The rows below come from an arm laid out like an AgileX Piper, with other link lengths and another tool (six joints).
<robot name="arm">
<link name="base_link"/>
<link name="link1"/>
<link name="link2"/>
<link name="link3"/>
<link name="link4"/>
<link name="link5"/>
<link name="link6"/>
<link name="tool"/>
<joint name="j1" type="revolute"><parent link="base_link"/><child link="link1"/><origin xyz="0 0 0.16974" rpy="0 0 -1.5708"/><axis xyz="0 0 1"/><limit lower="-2.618" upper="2.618"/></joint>
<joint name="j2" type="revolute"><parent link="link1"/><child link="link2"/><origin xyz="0 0 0" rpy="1.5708 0 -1.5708"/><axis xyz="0 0 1"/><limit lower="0" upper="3.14"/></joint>
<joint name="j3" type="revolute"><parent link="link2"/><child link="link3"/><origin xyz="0.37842 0.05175 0" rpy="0 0 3.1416"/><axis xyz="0 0 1"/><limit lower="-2.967" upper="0"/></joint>
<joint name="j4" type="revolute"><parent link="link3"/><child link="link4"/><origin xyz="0.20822 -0.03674 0" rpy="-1.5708 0 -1.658"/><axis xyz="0 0 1"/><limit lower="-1.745" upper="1.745"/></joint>
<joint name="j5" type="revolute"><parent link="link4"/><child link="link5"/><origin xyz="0 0 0" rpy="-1.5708 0 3.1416"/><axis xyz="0 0 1"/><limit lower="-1.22" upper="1.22"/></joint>
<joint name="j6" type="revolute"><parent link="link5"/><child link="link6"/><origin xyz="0 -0.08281 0" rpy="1.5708 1.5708 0"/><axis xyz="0 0 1"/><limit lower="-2.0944" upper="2.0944"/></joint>
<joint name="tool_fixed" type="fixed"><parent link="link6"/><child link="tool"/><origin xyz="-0.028 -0.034 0.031" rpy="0 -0.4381 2.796"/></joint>
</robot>
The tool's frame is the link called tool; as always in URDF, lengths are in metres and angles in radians.
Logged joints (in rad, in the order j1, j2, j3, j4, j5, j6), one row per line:
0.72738, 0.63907, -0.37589, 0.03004, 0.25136, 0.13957
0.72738, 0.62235, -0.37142, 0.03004, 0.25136, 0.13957
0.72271, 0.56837, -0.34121, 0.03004, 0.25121, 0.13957
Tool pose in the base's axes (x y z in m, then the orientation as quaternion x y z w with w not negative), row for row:
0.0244, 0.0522, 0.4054, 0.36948, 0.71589, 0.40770, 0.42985
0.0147, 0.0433, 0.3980, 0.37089, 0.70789, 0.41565, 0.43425
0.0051, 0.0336, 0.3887, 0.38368, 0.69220, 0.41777, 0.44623
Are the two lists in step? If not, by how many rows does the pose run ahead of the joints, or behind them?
The pose runs 1 row ahead of the joints: the pose in row i belongs to the joints in row i + 1.
